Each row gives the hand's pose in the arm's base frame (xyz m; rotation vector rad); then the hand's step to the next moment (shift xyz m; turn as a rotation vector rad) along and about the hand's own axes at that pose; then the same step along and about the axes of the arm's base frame.
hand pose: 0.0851 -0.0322 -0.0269 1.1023 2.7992 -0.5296
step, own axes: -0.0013 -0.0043 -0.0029 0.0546 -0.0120 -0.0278
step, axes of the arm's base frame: -0.0018 -0.0028 0.0042 -0.0470 0.0367 0.0183
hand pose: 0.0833 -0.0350 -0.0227 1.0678 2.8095 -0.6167
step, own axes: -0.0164 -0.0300 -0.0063 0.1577 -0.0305 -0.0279
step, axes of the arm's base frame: -0.0067 -0.0280 0.0194 -0.1370 0.0884 0.0034
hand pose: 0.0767 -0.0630 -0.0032 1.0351 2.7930 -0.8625
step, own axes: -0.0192 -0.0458 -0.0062 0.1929 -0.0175 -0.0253
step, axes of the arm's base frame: -0.0122 -0.0366 0.0318 -0.1567 0.1159 -0.0130
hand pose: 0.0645 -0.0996 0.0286 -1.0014 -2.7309 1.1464
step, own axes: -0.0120 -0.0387 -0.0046 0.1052 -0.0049 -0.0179
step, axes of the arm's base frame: -0.0108 -0.0242 0.0310 -0.0819 0.0682 -0.0071
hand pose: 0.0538 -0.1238 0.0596 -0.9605 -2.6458 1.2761
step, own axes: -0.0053 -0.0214 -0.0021 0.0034 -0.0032 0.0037
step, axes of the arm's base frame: -0.0060 -0.0115 0.0180 -0.0055 -0.0022 -0.0008
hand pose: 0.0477 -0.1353 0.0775 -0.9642 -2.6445 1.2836
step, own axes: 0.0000 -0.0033 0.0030 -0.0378 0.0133 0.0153
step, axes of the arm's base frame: -0.0026 -0.0036 0.0004 0.0327 -0.0254 -0.0114
